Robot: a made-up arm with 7 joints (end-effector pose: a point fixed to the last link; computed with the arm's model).
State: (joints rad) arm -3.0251 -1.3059 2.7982 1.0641 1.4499 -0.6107 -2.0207
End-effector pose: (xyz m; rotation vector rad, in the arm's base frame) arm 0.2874 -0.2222 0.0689 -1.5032 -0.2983 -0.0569
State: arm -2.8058 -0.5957 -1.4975 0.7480 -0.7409 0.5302 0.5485
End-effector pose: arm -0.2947 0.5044 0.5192 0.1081 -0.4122 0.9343
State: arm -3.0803 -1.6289 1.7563 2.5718 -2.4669 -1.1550 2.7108
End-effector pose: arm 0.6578 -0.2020 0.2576 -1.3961 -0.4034 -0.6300
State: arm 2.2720 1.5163 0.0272 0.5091 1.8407 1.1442 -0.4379
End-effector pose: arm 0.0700 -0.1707 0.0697 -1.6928 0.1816 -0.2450
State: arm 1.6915 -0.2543 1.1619 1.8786 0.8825 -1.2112 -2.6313
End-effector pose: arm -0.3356 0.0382 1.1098 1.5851 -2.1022 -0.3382
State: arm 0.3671 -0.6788 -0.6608 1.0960 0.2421 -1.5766 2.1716
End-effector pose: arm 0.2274 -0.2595 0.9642 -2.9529 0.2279 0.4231
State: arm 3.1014 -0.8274 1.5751 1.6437 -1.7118 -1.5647 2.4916
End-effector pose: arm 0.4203 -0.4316 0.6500 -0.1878 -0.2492 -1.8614
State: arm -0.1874 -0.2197 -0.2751 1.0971 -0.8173 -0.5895 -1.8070
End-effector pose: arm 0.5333 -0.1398 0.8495 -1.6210 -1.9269 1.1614
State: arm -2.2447 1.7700 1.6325 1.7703 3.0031 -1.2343 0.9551
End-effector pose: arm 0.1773 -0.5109 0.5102 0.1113 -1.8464 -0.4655
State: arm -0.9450 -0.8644 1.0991 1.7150 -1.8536 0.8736 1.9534
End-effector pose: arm 0.3447 0.5180 0.9845 0.3162 -2.7888 -1.2308
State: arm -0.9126 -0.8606 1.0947 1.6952 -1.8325 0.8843 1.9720
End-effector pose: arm 0.3370 0.5186 0.9828 0.3620 -2.7414 -1.2716
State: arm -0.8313 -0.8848 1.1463 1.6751 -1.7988 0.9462 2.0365
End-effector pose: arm 0.2882 0.5632 0.9550 0.5642 -2.6436 -1.2986
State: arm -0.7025 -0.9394 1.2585 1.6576 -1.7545 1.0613 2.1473
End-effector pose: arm 0.1837 0.6369 0.8948 0.8951 -2.4685 -1.2940
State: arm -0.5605 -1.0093 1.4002 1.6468 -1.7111 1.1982 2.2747
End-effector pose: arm 0.0441 0.6931 0.8122 1.2299 -2.2382 -1.2511
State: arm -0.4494 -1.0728 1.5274 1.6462 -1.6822 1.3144 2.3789
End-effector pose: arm -0.0793 0.7114 0.7331 1.4694 -2.0328 -1.1879
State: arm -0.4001 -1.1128 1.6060 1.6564 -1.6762 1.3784 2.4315
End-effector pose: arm -0.1467 0.7121 0.6833 1.5879 -1.9272 -1.1325
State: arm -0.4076 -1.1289 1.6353 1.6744 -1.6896 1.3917 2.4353
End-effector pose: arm -0.1613 0.7162 0.6661 1.6165 -1.9245 -1.0953
